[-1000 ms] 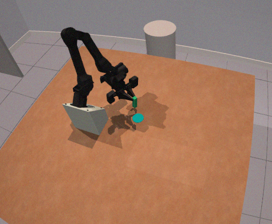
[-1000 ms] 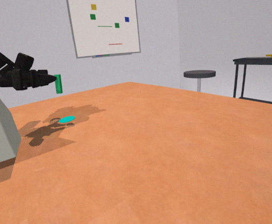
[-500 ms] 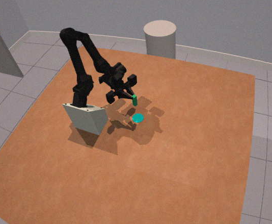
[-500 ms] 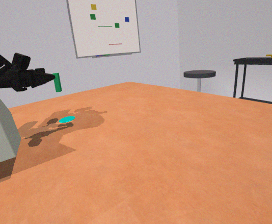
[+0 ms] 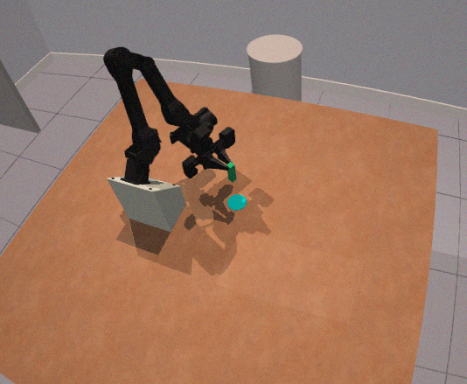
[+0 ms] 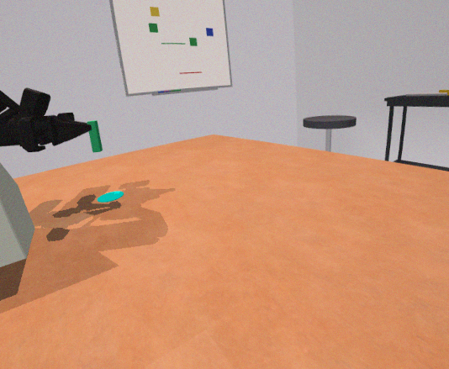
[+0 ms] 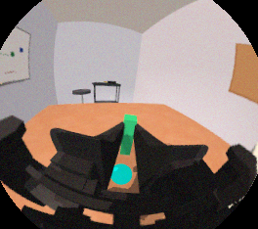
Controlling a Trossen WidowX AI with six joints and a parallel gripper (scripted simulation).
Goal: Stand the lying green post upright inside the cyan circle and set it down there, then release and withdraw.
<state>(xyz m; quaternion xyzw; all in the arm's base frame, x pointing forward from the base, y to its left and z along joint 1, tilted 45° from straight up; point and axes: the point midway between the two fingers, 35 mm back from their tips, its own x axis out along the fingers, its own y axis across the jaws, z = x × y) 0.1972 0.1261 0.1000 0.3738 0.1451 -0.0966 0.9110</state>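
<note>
Now: gripper tip 160 mm above the cyan circle. Round my gripper tip: green post: 20 mm below.
</note>
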